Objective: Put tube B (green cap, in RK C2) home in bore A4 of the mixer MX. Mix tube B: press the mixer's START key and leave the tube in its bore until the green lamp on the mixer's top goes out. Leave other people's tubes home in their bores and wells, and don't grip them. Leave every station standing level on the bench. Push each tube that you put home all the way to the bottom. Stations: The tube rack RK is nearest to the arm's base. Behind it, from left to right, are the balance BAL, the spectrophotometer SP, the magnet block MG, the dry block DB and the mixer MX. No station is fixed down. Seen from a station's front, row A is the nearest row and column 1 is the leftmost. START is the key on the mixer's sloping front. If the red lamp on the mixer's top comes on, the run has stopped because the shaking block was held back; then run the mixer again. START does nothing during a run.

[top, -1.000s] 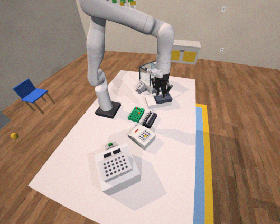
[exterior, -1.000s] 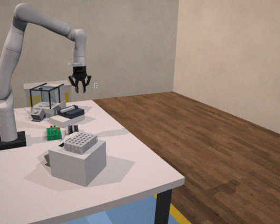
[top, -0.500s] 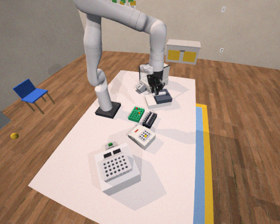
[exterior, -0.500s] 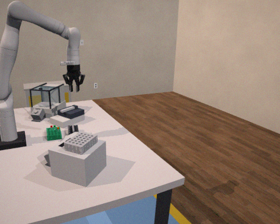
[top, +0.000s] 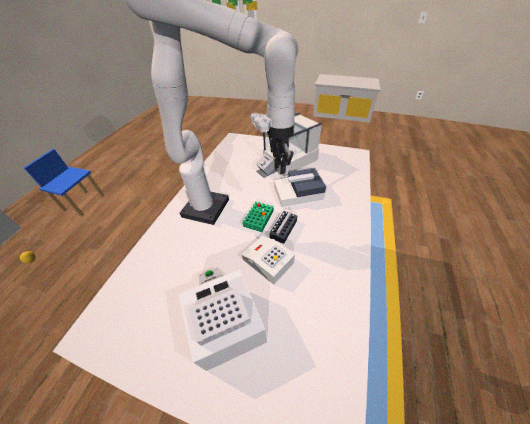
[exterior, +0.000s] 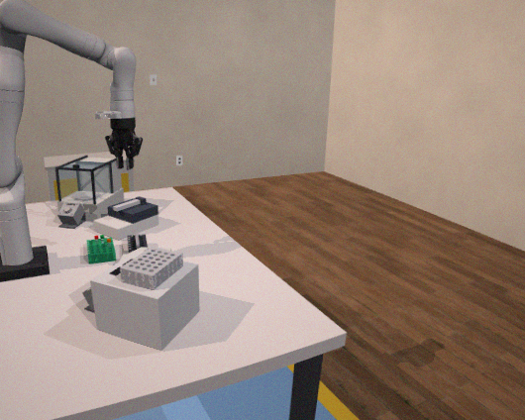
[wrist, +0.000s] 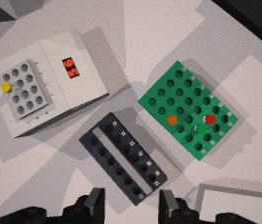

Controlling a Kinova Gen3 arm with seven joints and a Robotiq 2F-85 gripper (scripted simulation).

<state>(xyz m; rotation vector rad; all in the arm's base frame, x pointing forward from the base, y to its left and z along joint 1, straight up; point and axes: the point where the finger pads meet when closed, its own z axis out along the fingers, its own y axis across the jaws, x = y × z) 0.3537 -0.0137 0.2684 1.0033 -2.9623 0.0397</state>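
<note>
My gripper is now 100 mm past the tube rack, 20 mm to the right of it and 280 mm above it. From my hand the other things lie so: black magnet block 20 mm ahead, 10 mm to the right, 280 mm below; dry block 10 mm ahead, 170 mm to the right, 270 mm below; spectrophotometer 40 mm ahead, 220 mm to the left, 230 mm below.
</note>
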